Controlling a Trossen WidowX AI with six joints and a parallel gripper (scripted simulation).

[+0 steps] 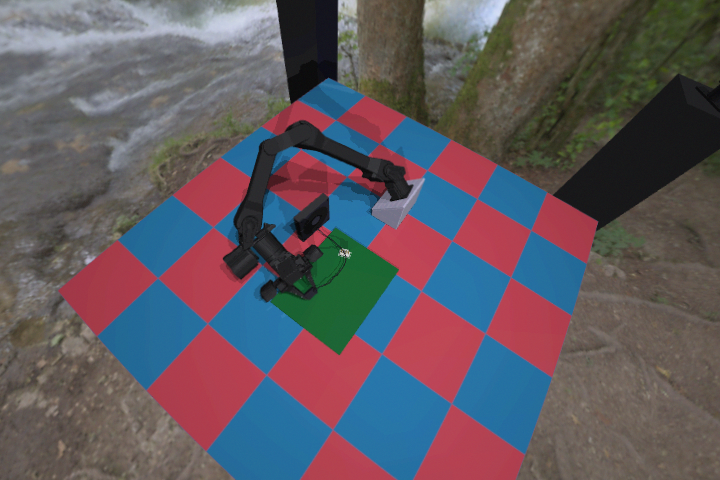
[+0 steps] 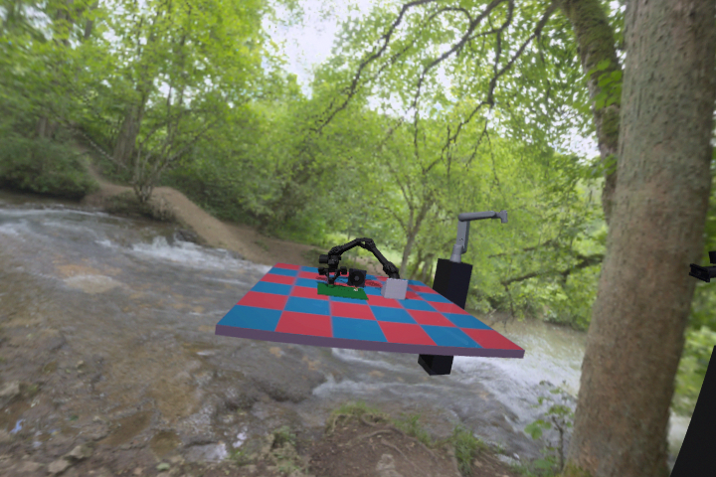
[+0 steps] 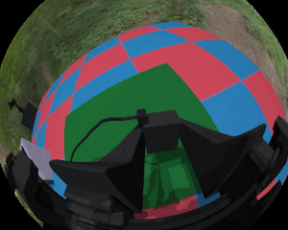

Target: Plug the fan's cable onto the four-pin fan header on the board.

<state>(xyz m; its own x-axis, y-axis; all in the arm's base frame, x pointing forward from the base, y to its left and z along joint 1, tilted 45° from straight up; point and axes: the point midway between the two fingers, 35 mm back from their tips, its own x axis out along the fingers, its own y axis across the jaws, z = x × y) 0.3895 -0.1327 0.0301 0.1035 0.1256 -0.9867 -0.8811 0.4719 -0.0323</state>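
Now: gripper tip 70 mm past the green board, 70 mm above it and 40 mm to the right of it. Also, from my gripper tip: black fan 200 mm behind, 110 mm to the right, 10 mm above; black plug 10 mm to the right, 10 mm below; four-pin header 170 mm behind, 50 mm below, 10 mm to the left.
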